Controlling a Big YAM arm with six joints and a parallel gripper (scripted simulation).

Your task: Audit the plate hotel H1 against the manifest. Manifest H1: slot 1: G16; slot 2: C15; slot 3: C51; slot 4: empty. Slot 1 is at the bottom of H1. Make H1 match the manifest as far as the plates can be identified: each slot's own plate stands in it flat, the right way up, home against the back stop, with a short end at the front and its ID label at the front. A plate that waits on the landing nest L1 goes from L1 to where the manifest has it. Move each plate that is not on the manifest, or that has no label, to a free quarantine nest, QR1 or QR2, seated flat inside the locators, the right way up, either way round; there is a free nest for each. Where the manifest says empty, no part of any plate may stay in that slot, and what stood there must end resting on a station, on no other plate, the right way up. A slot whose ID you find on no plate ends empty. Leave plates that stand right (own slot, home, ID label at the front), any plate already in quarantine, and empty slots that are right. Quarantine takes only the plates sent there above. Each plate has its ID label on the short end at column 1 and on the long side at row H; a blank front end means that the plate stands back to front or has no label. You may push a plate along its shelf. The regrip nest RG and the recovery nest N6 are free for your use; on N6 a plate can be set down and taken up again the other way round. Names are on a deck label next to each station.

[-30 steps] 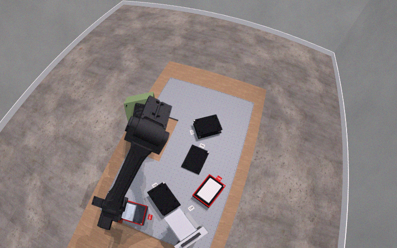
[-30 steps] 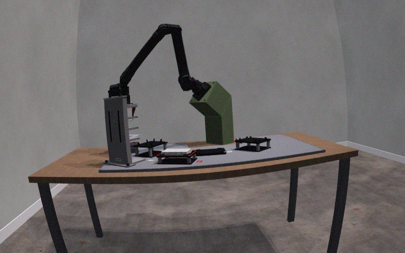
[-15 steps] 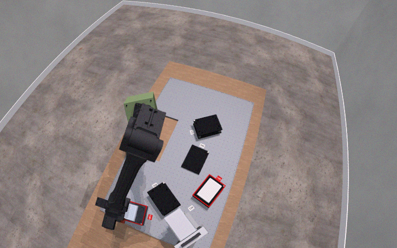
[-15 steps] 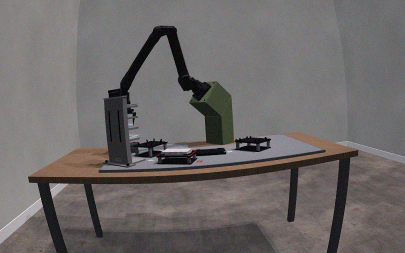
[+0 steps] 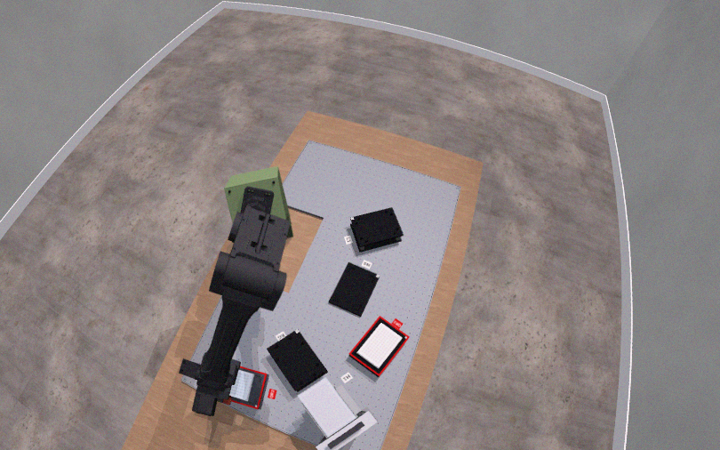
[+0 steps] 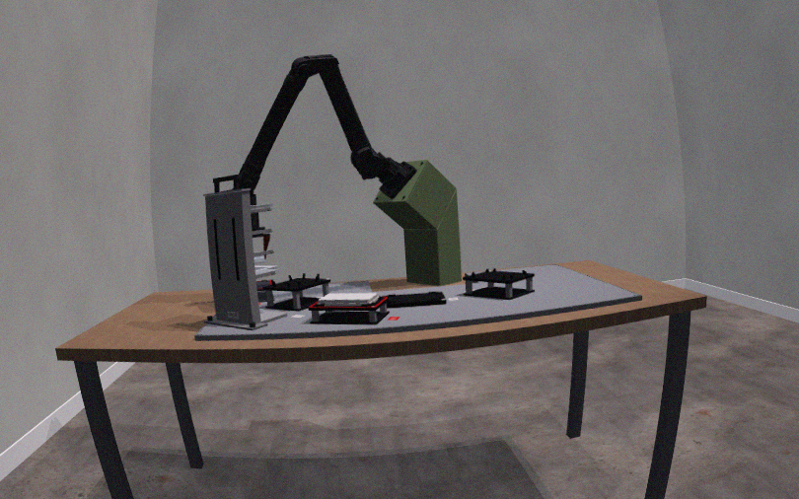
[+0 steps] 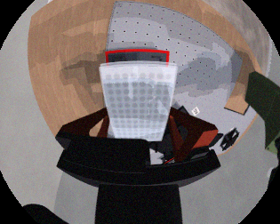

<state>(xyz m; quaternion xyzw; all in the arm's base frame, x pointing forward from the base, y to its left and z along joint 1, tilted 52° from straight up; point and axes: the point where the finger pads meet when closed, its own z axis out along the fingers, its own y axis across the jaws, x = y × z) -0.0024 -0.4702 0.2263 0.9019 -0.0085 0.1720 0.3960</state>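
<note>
The red-framed quarantine nest lies 9 cm below my hand. From my hand the other things lie so: plate hotel H1 (34 cm ahead, 11 cm to the right, 4 cm above).
</note>
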